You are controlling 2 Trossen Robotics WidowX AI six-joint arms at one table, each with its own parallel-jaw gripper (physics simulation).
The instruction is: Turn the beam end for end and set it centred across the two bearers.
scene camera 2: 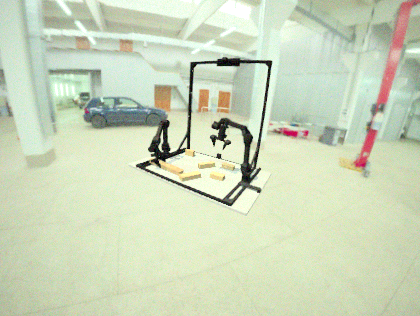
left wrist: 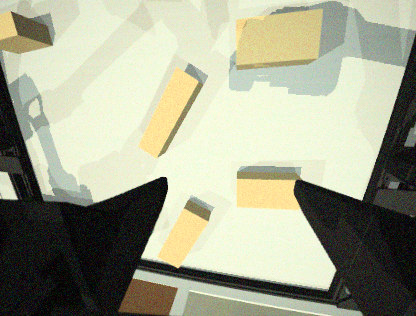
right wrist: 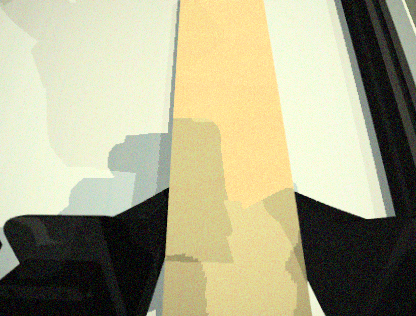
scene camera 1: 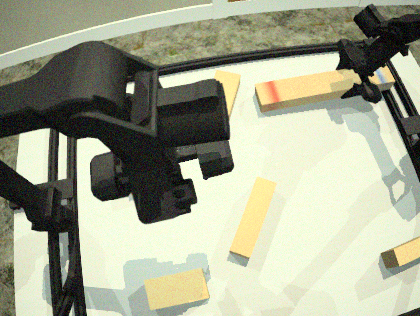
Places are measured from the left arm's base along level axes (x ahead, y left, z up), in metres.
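Pixels of known places: left gripper, fingertip midpoint: (scene camera 2: 218,148) (left wrist: 230,184); right gripper, fingertip midpoint: (scene camera 2: 163,166) (right wrist: 224,188) (scene camera 1: 337,88); left arm's base at its link origin: (scene camera 2: 245,180) (left wrist: 407,164) (scene camera 1: 61,219); right arm's base at its link origin: (left wrist: 4,139).
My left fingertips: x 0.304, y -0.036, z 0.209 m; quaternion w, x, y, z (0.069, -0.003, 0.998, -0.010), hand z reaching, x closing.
For each thing: its top centre in the pictures, then the offset to it from my left fingertips. "spot": a spot on its surface instead.
- beam at its top centre: (right wrist: 230,119) (scene camera 1: 330,79) (scene camera 2: 165,163) 0.169 m down, 0.400 m ahead, 0.259 m left
- far edge at a spot on its surface: (scene camera 1: 229,90) spot: 0.190 m down, 0.141 m ahead, 0.281 m left
The beam (scene camera 1: 305,91) (scene camera 2: 171,167) (right wrist: 225,90) is long and pale wood, lying low along the far edge at the upper right of scene camera 1. Its red band is near the left end, its blue band near the right end. My right gripper (scene camera 1: 357,78) (scene camera 2: 157,159) (right wrist: 224,188) is shut on the beam toward the blue end, a finger against each long side. My left gripper (scene camera 1: 161,172) (scene camera 2: 220,144) (left wrist: 230,184) is open and empty, high above the table. Several plain wooden blocks lie apart; I cannot tell which two are the bearers.
Blocks include a slim one (scene camera 1: 254,217) (left wrist: 170,112), a wide one (scene camera 1: 177,289) (left wrist: 280,37), one near the far edge (scene camera 1: 229,90) (left wrist: 185,235), one at the right (scene camera 1: 407,251) (left wrist: 25,34), and one (left wrist: 267,192) hidden behind my left arm in scene camera 1. Black rails border the table.
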